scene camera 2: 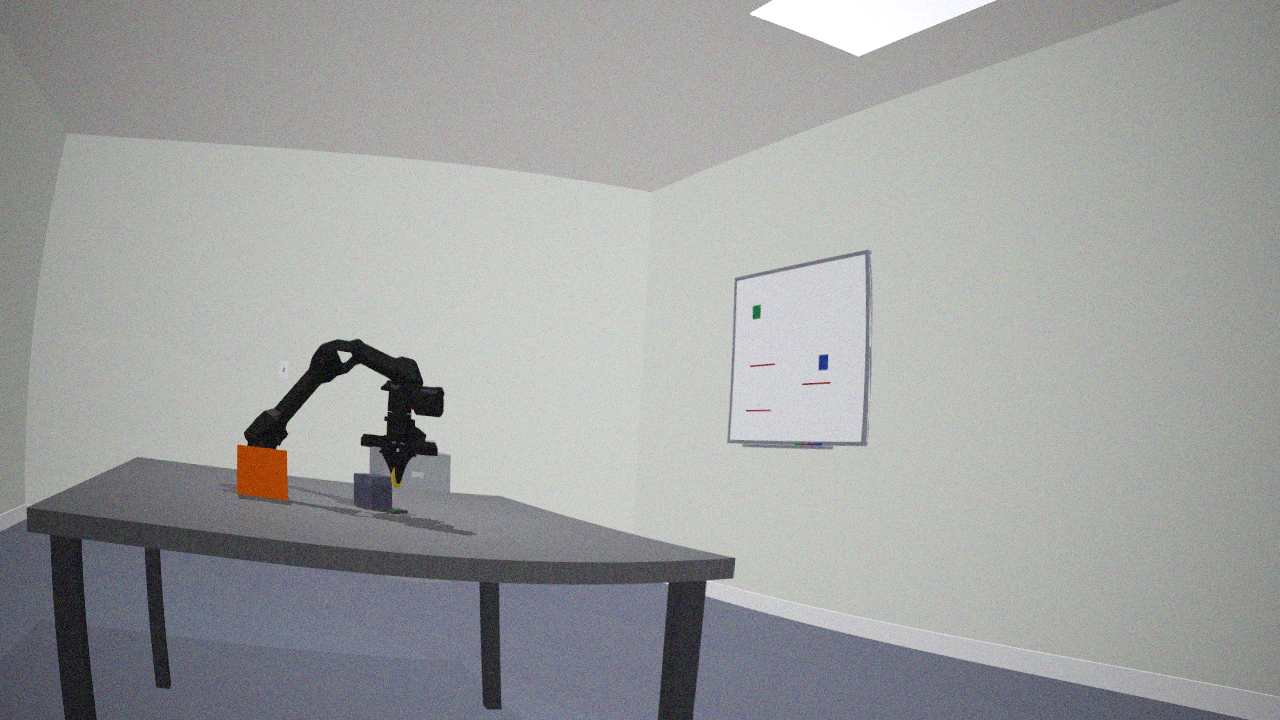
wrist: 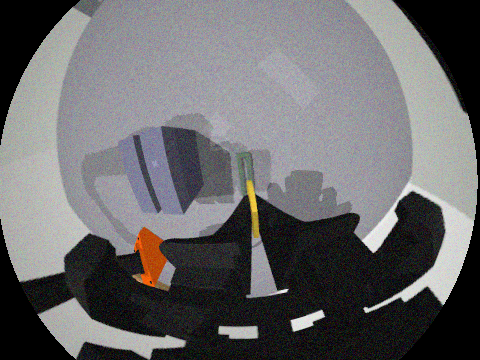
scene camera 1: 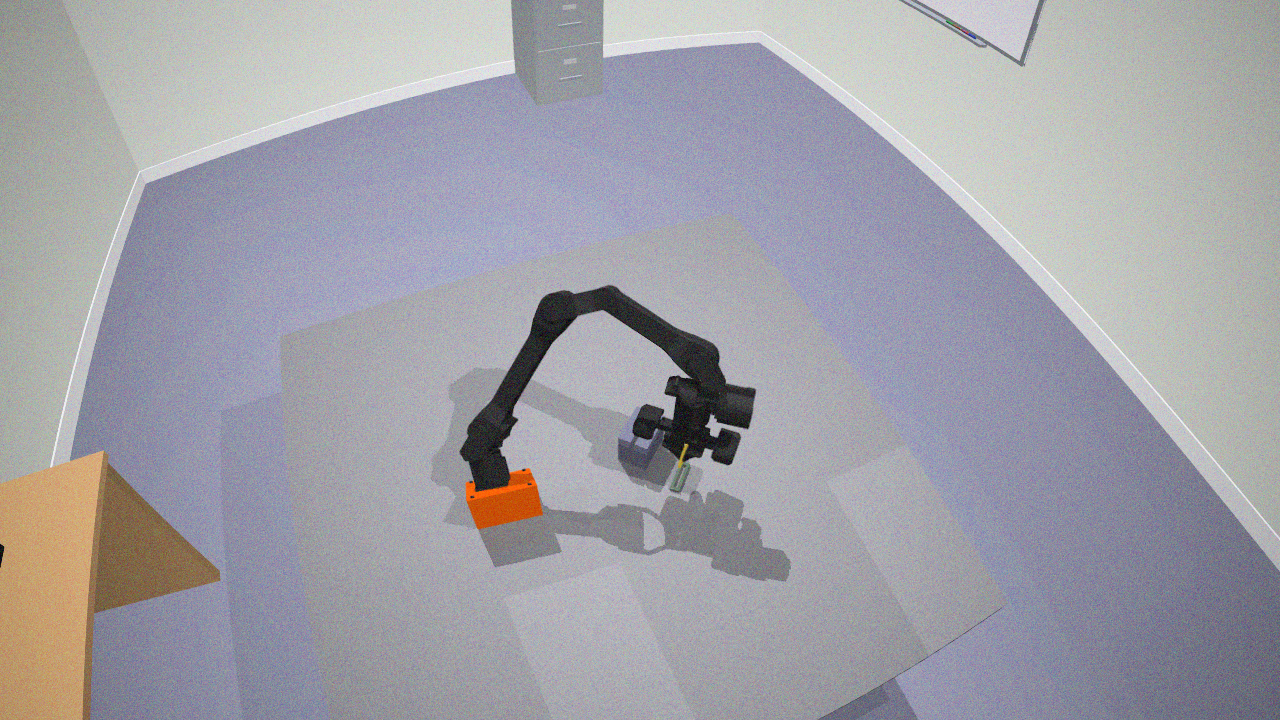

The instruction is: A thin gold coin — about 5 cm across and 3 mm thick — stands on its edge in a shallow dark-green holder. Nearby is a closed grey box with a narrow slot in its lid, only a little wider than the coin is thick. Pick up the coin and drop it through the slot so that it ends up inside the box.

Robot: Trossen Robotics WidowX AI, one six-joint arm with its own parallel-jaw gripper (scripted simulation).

Labels:
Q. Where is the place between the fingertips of my gripper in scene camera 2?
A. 396, 483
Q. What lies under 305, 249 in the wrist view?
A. My gripper.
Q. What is my gripper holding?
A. A gold coin.

